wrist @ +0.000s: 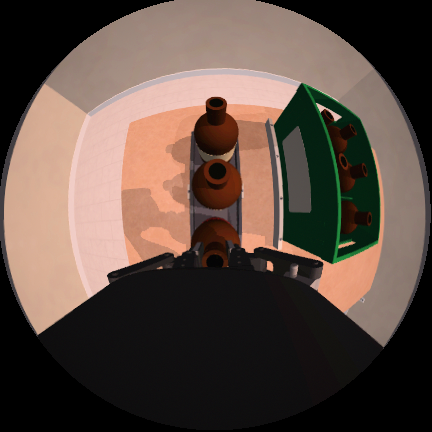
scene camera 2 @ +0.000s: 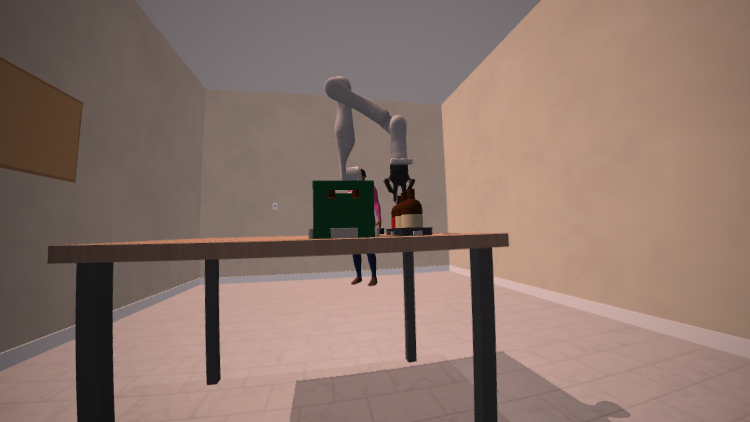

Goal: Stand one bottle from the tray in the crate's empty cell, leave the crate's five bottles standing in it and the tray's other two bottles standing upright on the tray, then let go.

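Frame: origin at the arm's base, x right, y ahead, z up, level; millimetres.
Where they show: gripper, fingertip midpoint: [wrist: 214, 248].
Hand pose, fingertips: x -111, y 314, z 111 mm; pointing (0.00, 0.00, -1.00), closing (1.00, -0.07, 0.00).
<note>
After its pixels a point has its place.
My gripper [scene camera 2: 402, 193] @[z 111, x -111, y 314 mm] [wrist: 214, 248] @[z 111, x -111, y 314 mm] points down and is shut on the neck of the red-labelled bottle [scene camera 2: 393, 211] @[z 76, x -78, y 321 mm] [wrist: 216, 232] @[z 100, x -106, y 331 mm], at the tray's near end in the wrist view. This bottle is upright, its base at tray level. The middle bottle [wrist: 217, 194] @[z 103, x -98, y 377 mm] and the far bottle [scene camera 2: 411, 206] @[z 77, x -70, y 520 mm] [wrist: 216, 136] @[z 97, x -87, y 460 mm] stand upright on the dark tray [scene camera 2: 425, 230] @[z -4, x -109, y 538 mm] [wrist: 200, 215] @[z -14, x -136, y 352 mm]. The green crate [scene camera 2: 343, 216] @[z 45, x 159, y 533 mm] [wrist: 322, 220] @[z 127, x 37, y 325 mm] stands beside it, right in the wrist view. Several brown bottles [wrist: 348, 220] @[z 101, x 149, y 304 mm] stand in it. Its near cell on the tray side shows no neck; the side wall hides the inside.
A grey rail [wrist: 275, 185] @[z -3, x 34, y 393 mm] runs along the crate's foot between crate and tray. The crate's walls rise above the wooden table [scene camera 2: 220, 249] @[z -37, x 476, y 609 mm] [wrist: 150, 175] @[z -20, x -245, y 463 mm]. The two other tray bottles stand in line close to the held one. A person [scene camera 2: 377, 204] stands behind the table.
</note>
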